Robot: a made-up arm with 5 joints.
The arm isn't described. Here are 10 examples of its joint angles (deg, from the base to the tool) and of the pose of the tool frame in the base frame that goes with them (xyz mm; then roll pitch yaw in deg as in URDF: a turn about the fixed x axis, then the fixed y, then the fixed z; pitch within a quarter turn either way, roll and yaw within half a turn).
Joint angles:
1: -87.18 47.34 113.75 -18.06 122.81
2: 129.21 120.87 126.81 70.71 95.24
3: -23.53 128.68 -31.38 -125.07 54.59
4: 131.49 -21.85 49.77 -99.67 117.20
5: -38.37 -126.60 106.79 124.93 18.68
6: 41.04 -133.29 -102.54 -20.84 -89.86
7: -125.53 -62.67 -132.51 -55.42 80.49
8: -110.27 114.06 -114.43 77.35 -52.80
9: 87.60 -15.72 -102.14 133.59 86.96
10: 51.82 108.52 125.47 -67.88 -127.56
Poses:
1: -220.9 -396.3 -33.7 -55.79 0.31 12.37
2: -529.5 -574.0 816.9 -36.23 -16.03 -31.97
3: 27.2 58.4 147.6 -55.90 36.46 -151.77
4: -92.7 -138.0 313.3 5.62 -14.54 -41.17
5: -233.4 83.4 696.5 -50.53 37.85 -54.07
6: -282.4 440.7 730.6 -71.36 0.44 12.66
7: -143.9 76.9 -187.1 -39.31 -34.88 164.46
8: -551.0 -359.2 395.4 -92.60 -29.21 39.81
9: -285.5 -719.9 559.7 -118.81 2.29 165.78
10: -126.8 446.9 296.8 112.76 24.79 -124.36
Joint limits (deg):
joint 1: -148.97..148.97
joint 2: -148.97..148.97
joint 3: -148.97..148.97
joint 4: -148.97..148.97
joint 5: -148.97..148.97
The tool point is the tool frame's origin. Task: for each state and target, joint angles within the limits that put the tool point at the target. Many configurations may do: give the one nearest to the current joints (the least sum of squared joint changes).
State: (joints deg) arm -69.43 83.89 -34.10 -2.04 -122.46
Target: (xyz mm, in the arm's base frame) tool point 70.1 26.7 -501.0
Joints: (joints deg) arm -34.04 120.40 -33.54 -26.22 -124.46
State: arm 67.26 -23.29 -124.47 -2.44 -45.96
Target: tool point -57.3 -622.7 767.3
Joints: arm 83.43 -60.35 -71.96 46.97 -56.41
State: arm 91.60 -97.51 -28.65 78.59 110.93
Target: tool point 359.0 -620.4 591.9
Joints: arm 102.74 -86.16 -42.43 59.17 107.14
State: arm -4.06 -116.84 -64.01 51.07 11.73
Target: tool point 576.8 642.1 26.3
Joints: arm -28.27 -112.92 -7.00 78.78 7.14
